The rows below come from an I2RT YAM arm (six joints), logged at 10 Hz.
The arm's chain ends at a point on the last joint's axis. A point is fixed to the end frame.
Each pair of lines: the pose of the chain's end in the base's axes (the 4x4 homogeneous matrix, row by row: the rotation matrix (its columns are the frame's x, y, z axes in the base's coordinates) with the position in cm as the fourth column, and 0 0 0 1 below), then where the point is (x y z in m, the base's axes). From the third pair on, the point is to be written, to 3 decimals.
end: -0.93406, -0.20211, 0.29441, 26.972; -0.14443, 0.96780, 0.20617, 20.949; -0.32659, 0.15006, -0.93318, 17.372; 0, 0, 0, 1
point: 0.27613 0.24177 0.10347
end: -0.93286, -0.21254, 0.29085, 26.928; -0.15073, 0.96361, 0.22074, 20.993; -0.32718, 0.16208, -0.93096, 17.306; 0, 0, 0, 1
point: 0.27523 0.24313 0.10320
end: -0.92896, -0.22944, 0.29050, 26.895; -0.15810, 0.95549, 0.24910, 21.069; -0.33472, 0.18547, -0.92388, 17.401; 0, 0, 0, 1
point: 0.275 0.246 0.105
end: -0.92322, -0.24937, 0.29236, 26.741; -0.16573, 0.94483, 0.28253, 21.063; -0.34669, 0.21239, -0.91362, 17.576; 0, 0, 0, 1
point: 0.273 0.248 0.108
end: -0.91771, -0.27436, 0.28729, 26.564; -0.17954, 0.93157, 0.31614, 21.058; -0.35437, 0.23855, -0.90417, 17.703; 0, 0, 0, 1
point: 0.270 0.250 0.110
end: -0.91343, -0.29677, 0.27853, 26.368; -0.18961, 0.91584, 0.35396, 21.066; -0.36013, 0.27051, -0.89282, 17.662; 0, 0, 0, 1
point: 0.267 0.252 0.111
